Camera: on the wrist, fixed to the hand. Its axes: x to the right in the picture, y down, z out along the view.
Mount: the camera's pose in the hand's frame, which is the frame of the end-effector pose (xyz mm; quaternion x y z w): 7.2 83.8 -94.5 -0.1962 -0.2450 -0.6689 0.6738
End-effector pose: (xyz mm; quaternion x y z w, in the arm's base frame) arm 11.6 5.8 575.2 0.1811 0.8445 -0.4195 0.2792
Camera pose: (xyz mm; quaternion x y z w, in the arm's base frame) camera 21.1 131.6 566.3 -0.6005 0.7041 -0.3481 0.1500
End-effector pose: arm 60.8 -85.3 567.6 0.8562 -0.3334 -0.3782 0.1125
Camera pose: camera 91.9 -158.7 665.8 -0.6852 -0.3947 0.6053 0.0909
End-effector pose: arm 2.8 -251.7 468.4 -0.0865 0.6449 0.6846 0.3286
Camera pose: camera -78.6 -334.1 519.2 -0.3864 0.1618 0.3892 0.8204
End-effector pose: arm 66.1 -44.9 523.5 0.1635 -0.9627 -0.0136 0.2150
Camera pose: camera 73.6 36.2 620.3 -0.7086 0.5893 0.3819 0.0680
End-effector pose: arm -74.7 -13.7 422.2 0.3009 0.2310 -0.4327 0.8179
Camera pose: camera -11.1 84.9 374.8 -0.2182 0.2414 -0.8670 0.3773
